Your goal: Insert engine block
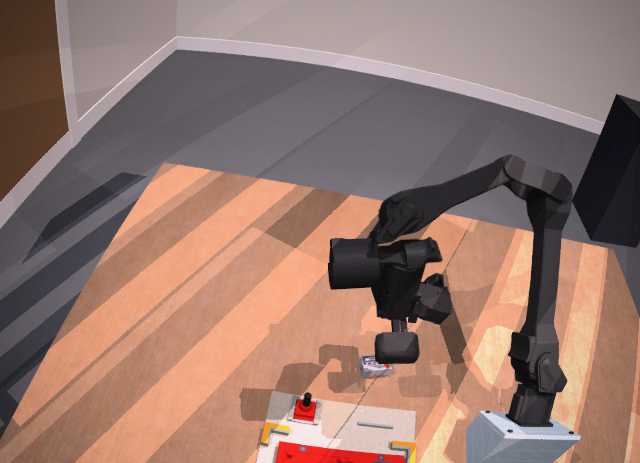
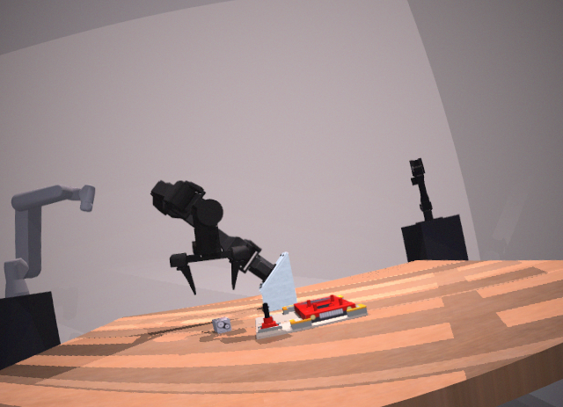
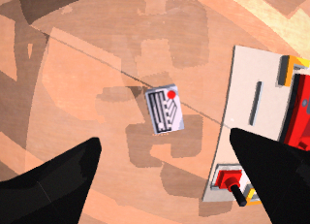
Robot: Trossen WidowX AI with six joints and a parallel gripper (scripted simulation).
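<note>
My gripper tip is 8 cm above the engine block.
</note>
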